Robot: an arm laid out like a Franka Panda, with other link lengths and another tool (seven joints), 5 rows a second.
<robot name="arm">
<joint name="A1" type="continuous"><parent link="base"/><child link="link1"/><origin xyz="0 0 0.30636" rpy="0 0 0"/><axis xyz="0 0 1"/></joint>
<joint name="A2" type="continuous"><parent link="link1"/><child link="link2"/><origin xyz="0 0 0" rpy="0 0 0"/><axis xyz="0 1 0"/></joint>
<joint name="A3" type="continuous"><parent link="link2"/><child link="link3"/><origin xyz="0 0 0.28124" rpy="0 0 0"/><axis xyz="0 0 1"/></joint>
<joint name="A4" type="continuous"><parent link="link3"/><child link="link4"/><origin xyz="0.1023 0 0" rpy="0 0 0"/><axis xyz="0 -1 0"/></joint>
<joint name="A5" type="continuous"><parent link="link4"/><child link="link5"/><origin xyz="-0.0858 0 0.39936" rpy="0 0 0"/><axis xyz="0 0 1"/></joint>
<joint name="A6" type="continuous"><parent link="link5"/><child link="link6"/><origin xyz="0 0 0" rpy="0 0 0"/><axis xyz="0 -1 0"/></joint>
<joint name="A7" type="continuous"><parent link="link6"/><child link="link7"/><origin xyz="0.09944 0 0" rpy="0 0 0"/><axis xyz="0 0 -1"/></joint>
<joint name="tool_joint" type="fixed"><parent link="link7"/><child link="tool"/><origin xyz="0 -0.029 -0.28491" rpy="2.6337 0 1.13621"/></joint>
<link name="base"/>
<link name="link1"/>
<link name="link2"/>
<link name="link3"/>
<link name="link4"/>
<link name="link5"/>
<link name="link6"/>
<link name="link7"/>
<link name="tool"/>
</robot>
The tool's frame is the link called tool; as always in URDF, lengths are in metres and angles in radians. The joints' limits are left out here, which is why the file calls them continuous.
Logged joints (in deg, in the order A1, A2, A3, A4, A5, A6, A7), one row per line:
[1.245 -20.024 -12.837 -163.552 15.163 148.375 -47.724]
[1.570 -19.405 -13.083 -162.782 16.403 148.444 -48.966]
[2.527 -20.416 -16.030 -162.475 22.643 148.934 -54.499]
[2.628 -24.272 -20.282 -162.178 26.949 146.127 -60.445]
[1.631 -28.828 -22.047 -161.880 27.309 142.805 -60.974]
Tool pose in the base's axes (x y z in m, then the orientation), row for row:
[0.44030 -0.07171 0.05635 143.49 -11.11 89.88]
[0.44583 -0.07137 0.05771 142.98 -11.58 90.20]
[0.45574 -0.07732 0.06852 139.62 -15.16 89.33]
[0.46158 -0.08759 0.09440 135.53 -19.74 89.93]
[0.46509 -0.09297 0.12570 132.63 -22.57 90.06]
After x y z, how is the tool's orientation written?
As angles about the fixed x, y, z axes (roll, pitch, yaw), in degrees.
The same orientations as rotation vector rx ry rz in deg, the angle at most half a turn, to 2 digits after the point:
[113.30 106.03 46.81]
[113.03 105.97 47.80]
[113.79 101.97 53.89]
[113.65 98.44 61.79]
[113.53 95.35 66.66]

